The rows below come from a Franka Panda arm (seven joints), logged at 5 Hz.
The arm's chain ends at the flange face. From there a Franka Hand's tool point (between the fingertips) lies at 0.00 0.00 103.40 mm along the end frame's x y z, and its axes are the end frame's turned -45 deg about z.
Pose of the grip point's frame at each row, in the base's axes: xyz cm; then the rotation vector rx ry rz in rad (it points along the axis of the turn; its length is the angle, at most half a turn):
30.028 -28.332 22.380 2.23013 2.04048 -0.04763
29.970 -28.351 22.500 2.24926 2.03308 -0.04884
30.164 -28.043 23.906 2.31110 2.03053 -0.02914
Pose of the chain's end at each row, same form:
29.443 -27.211 32.642 2.83864 1.03078 0.02458
29.460 -27.292 32.773 2.85262 1.01634 0.01832
29.867 -27.409 34.222 2.91017 0.99084 0.01138

